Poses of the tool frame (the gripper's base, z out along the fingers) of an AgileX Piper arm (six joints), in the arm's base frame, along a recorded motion.
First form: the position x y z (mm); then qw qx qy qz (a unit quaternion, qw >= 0).
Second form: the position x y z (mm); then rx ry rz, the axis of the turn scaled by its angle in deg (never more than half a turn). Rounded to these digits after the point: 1 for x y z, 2 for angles.
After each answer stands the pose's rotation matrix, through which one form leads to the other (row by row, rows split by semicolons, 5 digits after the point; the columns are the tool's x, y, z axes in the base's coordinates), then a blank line. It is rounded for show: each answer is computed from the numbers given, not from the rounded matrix.
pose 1, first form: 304.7 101.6 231.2 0.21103 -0.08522 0.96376 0.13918
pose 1, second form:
304.7 101.6 231.2 -13.57 153.45 22.16
-0.89641 -0.22301 0.38304; -0.10552 0.94673 0.30424; -0.43049 0.23230 -0.87219

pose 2, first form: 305.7 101.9 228.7 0.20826 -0.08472 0.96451 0.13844
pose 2, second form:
305.7 101.9 228.7 -13.51 153.80 22.08
-0.89890 -0.22109 0.37828; -0.10576 0.94731 0.30234; -0.42520 0.23177 -0.87492

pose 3, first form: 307.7 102.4 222.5 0.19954 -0.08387 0.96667 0.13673
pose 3, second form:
307.7 102.4 222.5 -13.44 154.86 21.90
-0.90630 -0.21672 0.36284; -0.10758 0.94854 0.29782; -0.40872 0.23088 -0.88298

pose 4, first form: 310.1 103.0 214.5 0.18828 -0.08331 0.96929 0.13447
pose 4, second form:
310.1 103.0 214.5 -13.43 156.23 21.67
-0.91522 -0.21214 0.34259; -0.11087 0.94995 0.29205; -0.38740 0.22931 -0.89294

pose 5, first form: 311.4 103.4 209.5 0.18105 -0.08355 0.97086 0.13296
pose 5, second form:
311.4 103.4 209.5 -13.52 157.10 21.51
-0.92048 -0.21037 0.32933; -0.11409 0.95068 0.28842; -0.37376 0.22792 -0.89909

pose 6, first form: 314.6 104.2 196.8 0.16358 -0.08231 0.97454 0.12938
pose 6, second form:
314.6 104.2 196.8 -13.45 159.21 21.14
-0.93293 -0.20276 0.29753; -0.11810 0.95297 0.27910; -0.34013 0.22524 -0.91300

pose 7, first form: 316.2 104.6 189.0 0.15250 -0.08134 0.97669 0.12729
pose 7, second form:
316.2 104.6 189.0 -13.37 160.55 20.92
-0.94026 -0.19771 0.27718; -0.12006 0.95436 0.27345; -0.31860 0.22384 -0.92108

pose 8, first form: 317.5 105.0 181.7 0.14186 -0.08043 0.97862 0.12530
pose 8, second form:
317.5 105.0 181.7 -13.30 161.83 20.72
-0.94681 -0.19297 0.25750; -0.12187 0.95566 0.26806; -0.29781 0.22242 -0.92835

